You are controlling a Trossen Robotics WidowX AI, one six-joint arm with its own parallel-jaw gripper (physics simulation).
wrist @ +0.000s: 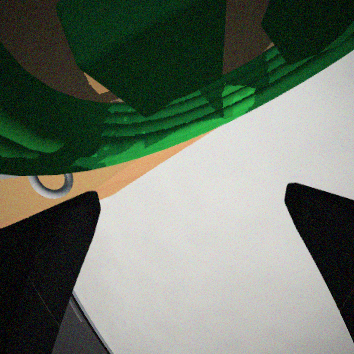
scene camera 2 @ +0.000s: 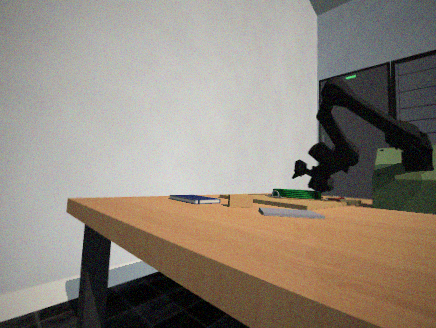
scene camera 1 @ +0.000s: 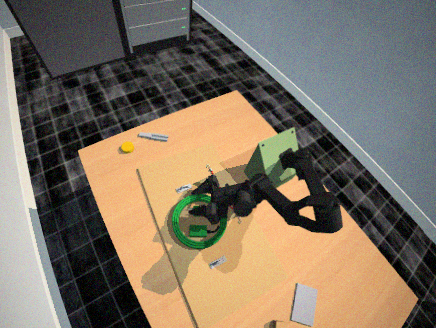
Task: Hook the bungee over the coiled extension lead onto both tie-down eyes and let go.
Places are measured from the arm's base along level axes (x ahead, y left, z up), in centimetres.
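Pixels of known places: gripper, between the fingertips: [wrist: 193,196] [scene camera 2: 300,182] [scene camera 1: 190,202]; arm's base, origin of its link: [scene camera 2: 417,164] [scene camera 1: 287,158].
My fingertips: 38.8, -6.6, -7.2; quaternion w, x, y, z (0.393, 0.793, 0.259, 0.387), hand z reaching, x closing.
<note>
Ahead of a thing's pixels: the offset from my fingertips to its middle, as dx, dy, dz. Level surfaces: height alone.
The green coiled lead {-0.4, +6.2, -4.7} [scene camera 1: 176,225] [scene camera 2: 295,193] [wrist: 170,131] lies on the tan board {dz -6.5} [scene camera 1: 245,287] [scene camera 2: 280,203]. One tie-down eye {-2.3, -8.1, -4.9} [scene camera 1: 183,188] is beyond the coil and the other eye {+2.0, +21.6, -4.9} [scene camera 1: 218,262] is on its near side. A metal ring of an eye [wrist: 54,194] shows beside the coil in the wrist view; I cannot tell which eye. The bungee's red end [scene camera 1: 211,171] [scene camera 2: 336,199] shows beside the gripper; the arm hides most of the bungee. My gripper [scene camera 1: 192,202] [scene camera 2: 306,180] [wrist: 193,196] is open and empty, tilted above the coil.
The arm's green stand [scene camera 1: 275,157] [scene camera 2: 390,190] is at the table's right side. A yellow disc {+9.0, -37.3, -6.5} [scene camera 1: 127,147] and a grey tool {-3.3, -37.5, -6.8} [scene camera 1: 153,137] lie at the far end. A grey slab {-14.8, +50.7, -7.1} [scene camera 1: 304,304] [scene camera 2: 290,213], a blue book {+13.7, +52.6, -6.8} [scene camera 2: 194,199] and a wooden block {-1.7, +50.4, -5.9} [scene camera 2: 241,201] lie at the other end.
</note>
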